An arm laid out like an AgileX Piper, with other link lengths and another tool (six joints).
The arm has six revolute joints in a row. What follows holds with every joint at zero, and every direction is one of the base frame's. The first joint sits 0.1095 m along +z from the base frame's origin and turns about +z. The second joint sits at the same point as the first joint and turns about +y. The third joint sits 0.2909 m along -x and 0.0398 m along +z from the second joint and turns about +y. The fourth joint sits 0.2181 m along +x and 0.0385 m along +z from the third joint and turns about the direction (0.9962, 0, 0.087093). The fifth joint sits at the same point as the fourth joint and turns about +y. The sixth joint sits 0.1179 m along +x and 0.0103 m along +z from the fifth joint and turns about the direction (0.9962, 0, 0.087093). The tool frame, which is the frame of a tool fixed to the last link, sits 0.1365 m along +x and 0.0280 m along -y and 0.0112 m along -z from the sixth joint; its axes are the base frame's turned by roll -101.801, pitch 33.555 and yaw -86.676 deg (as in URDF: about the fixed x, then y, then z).
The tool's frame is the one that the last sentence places.
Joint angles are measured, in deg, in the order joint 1, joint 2, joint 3, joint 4, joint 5, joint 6. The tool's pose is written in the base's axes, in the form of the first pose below.
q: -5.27, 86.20, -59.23, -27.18, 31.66, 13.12
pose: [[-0.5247 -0.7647 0.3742 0.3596], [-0.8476 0.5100 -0.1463 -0.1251], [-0.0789 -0.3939 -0.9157 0.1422], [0 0 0 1]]
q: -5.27, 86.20, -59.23, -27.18, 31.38, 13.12
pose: [[-0.5225 -0.7640 0.3785 0.3607], [-0.8487 0.5086 -0.1451 -0.1248], [-0.0816 -0.3971 -0.9142 0.1427], [0 0 0 1]]
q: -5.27, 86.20, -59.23, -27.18, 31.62, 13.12
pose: [[-0.5244 -0.7646 0.3748 0.3598], [-0.8478 0.5098 -0.1461 -0.1251], [-0.0793 -0.3944 -0.9155 0.1422], [0 0 0 1]]
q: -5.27, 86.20, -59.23, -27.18, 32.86, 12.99
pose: [[-0.5321 -0.7686 0.3551 0.3550], [-0.8441 0.5143 -0.1518 -0.1266], [-0.0659 -0.3806 -0.9224 0.1400], [0 0 0 1]]
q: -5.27, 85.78, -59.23, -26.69, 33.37, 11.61
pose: [[-0.5229 -0.7772 0.3502 0.3531], [-0.8506 0.5026 -0.1545 -0.1265], [-0.0559 -0.3786 -0.9239 0.1416], [0 0 0 1]]
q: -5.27, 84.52, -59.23, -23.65, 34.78, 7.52
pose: [[-0.5013 -0.7964 0.3384 0.3474], [-0.8637 0.4839 -0.1408 -0.1218], [-0.0516 -0.3629 -0.9304 0.1440], [0 0 0 1]]
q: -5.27, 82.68, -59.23, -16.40, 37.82, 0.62
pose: [[-0.4721 -0.8264 0.3069 0.3354], [-0.8784 0.4704 -0.0844 -0.1069], [-0.0747 -0.3094 -0.9480 0.1421], [0 0 0 1]]
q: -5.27, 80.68, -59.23, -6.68, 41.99, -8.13
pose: [[-0.4217 -0.8679 0.2625 0.3210], [-0.8983 0.4393 0.0090 -0.0819], [-0.1232 -0.2320 -0.9649 0.1380], [0 0 0 1]]
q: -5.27, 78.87, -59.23, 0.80, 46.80, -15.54
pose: [[-0.3629 -0.9080 0.2094 0.3052], [-0.9177 0.3873 0.0889 -0.0587], [-0.1618 -0.1599 -0.9738 0.1356], [0 0 0 1]]
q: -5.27, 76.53, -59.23, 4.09, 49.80, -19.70
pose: [[-0.3154 -0.9283 0.1970 0.2948], [-0.9317 0.3423 0.1217 -0.0470], [-0.1804 -0.1451 -0.9728 0.1420], [0 0 0 1]]
